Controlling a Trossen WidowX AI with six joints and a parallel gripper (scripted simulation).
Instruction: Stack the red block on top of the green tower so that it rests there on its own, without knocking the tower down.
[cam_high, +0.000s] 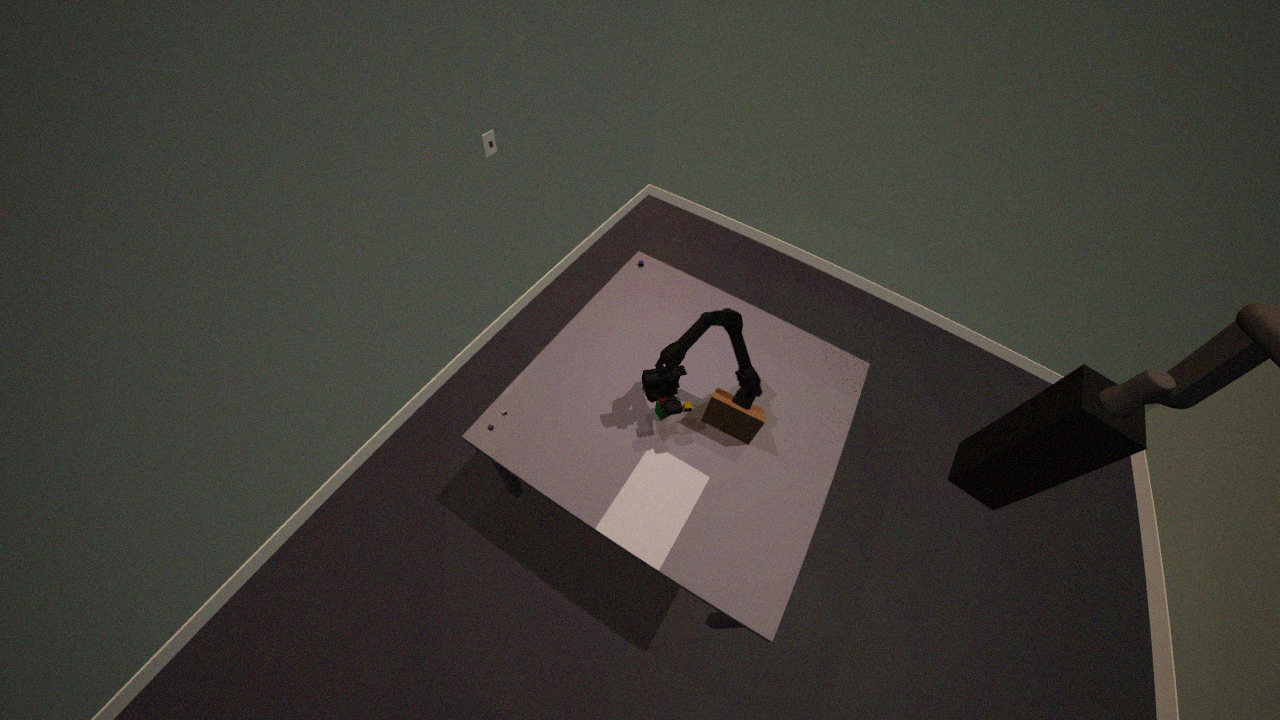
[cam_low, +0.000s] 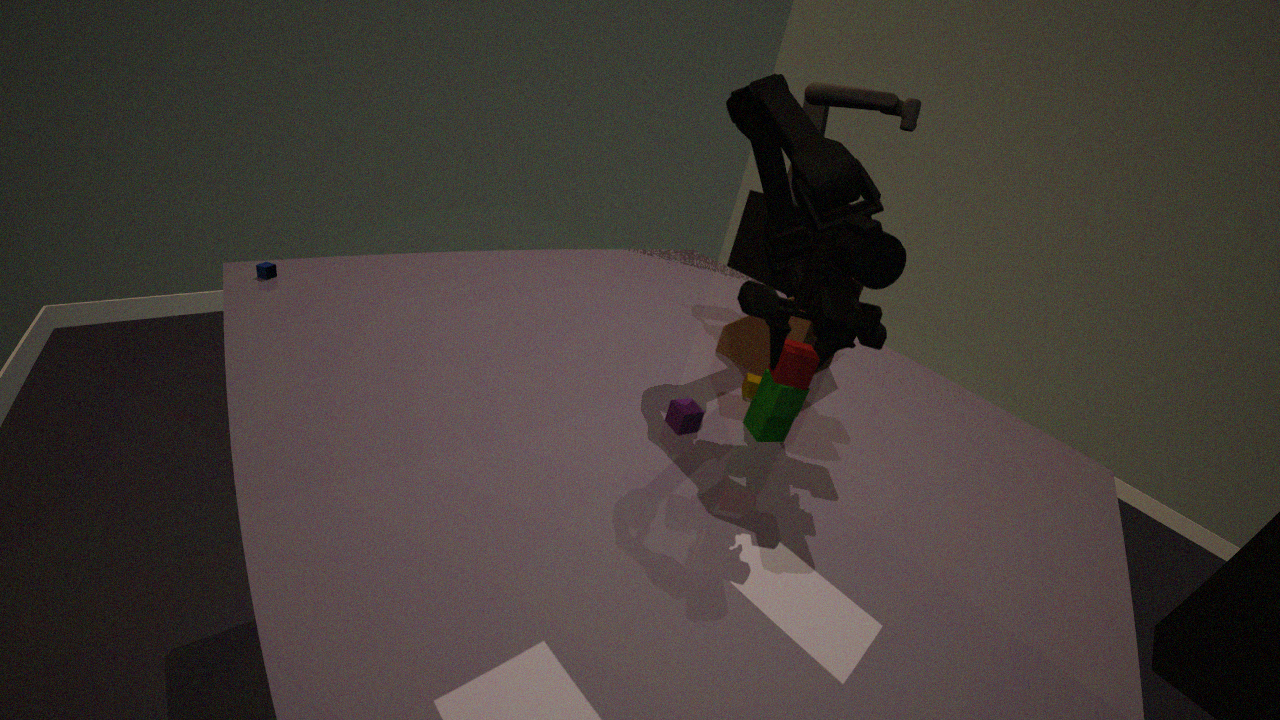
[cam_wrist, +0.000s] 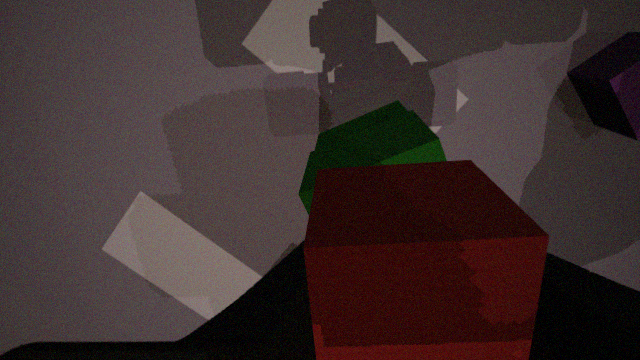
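My gripper tip is 20 mm below the red block. Round my gripper tip: yellow cube 60 mm behind, 90 mm to the right, 80 mm below; blue cube 610 mm ahead, 620 mm to the right, 90 mm below; purple cube 110 mm ahead, 50 mm to the right, 80 mm below.
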